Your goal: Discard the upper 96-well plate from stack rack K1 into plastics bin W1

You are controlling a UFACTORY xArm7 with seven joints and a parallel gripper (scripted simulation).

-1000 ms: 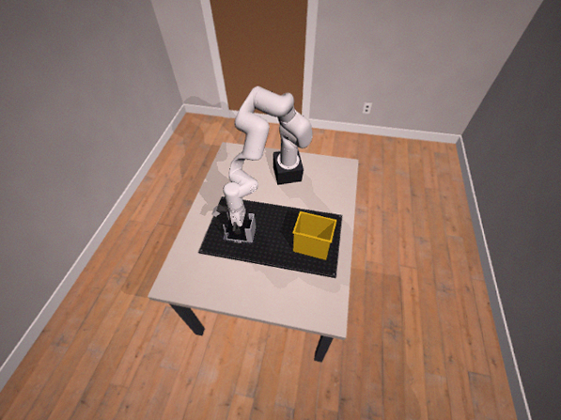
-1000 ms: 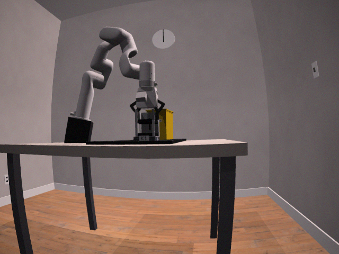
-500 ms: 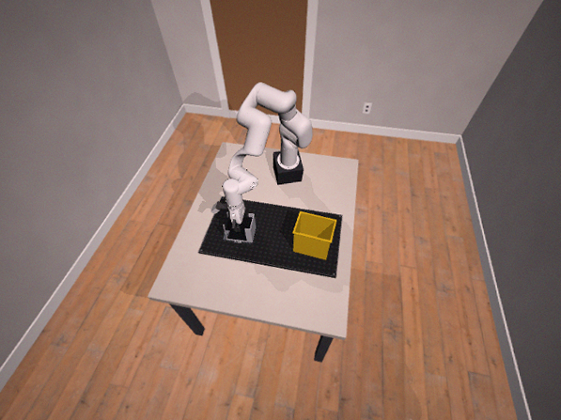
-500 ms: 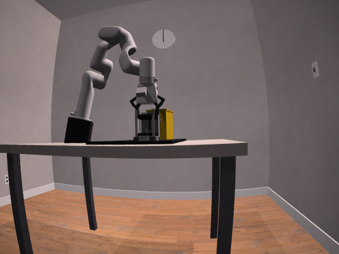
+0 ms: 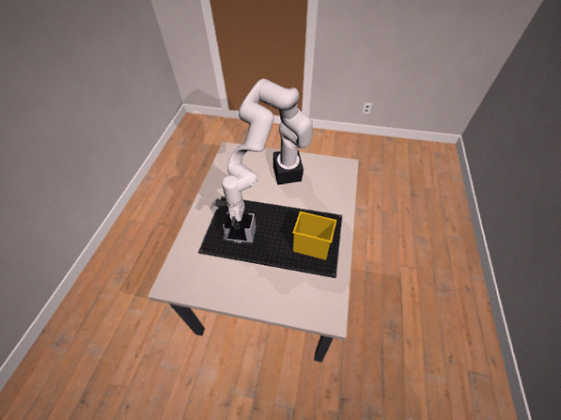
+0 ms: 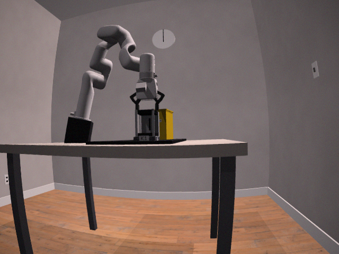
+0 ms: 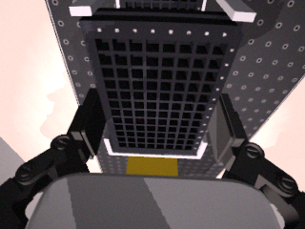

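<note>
My gripper is now 6 cm short of the yellow bin W1, 37 cm to the right of it and 5 cm above it. From my hand the other things lie so: rack label K1: 1 cm behind, 9 cm to the right, 13 cm below; black 96-well plate: 1 cm below.
</note>
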